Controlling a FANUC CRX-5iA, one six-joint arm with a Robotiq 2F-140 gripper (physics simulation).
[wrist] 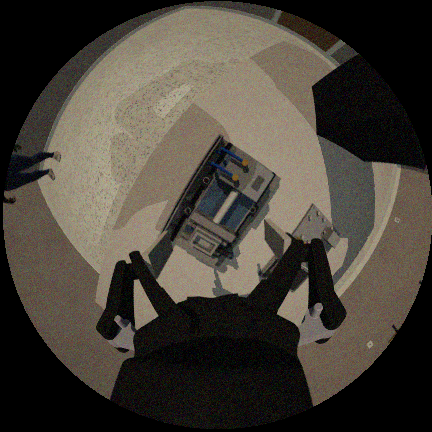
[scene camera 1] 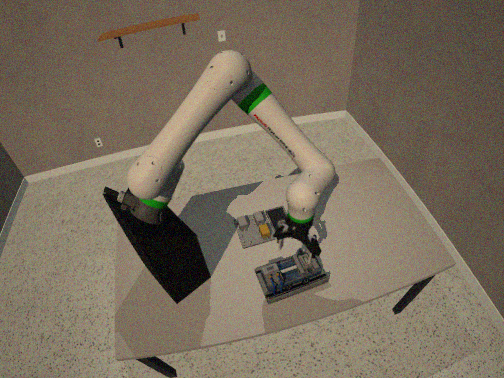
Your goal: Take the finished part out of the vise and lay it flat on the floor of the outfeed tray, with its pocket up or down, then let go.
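Frame: origin at the arm's base, x back, y left, z down, level; centimetres.
Seen in the pictures: gripper, between the fingertips: [wrist: 216, 235] [scene camera 1: 295, 254]; arm's base, origin of its link: [scene camera 1: 147, 213].
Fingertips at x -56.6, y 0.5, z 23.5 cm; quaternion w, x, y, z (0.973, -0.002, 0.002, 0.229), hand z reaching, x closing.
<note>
Pixels of each thing's top centre, then the offset from my fingertips to it. "spot": a spot on its surface instead.
- grey machine vise, centre of its top: [wrist: 218, 214] [scene camera 1: 292, 266] dx +0.4, dy +0.1, dz +10.9 cm
- finished part, centre of its top: [wrist: 203, 243] [scene camera 1: 305, 259] dx -5.4, dy +3.2, dz +9.3 cm
- dark outfeed tray, a spot on its surface: [scene camera 1: 276, 216] spot: dx +8.7, dy +36.1, dz +20.2 cm
- grey plate, centre of its top: [wrist: 314, 240] [scene camera 1: 253, 228] dx +20.2, dy +27.2, dz +20.0 cm
- orange block, centre of its top: [scene camera 1: 264, 229] dx +14.5, dy +24.7, dz +16.4 cm
- long rail, centre of its top: [wrist: 185, 188] [scene camera 1: 299, 287] dx -3.1, dy -8.0, dz +15.8 cm
The grey machine vise [scene camera 1: 288, 274] [wrist: 250, 175] has blue slides and stands near the table's front edge. The finished part [wrist: 205, 242] sits between the jaws at one end of the vise, with its rectangular pocket facing up in the wrist view; it is hard to make out in the scene view. My gripper [scene camera 1: 299, 249] [wrist: 216, 235] is open and empty, above that end of the vise, with its fingers spread to either side of the part. The dark outfeed tray [scene camera 1: 276, 216] lies behind the vise, largely hidden by my gripper in both views.
A grey plate [scene camera 1: 250, 241] [wrist: 312, 220] with grey blocks and an orange block [scene camera 1: 264, 230] adjoins the tray. A long rail [scene camera 1: 297, 290] runs along the vise's front side. The black robot base plate [scene camera 1: 170, 260] [wrist: 365, 115] is at the left in the scene view.
</note>
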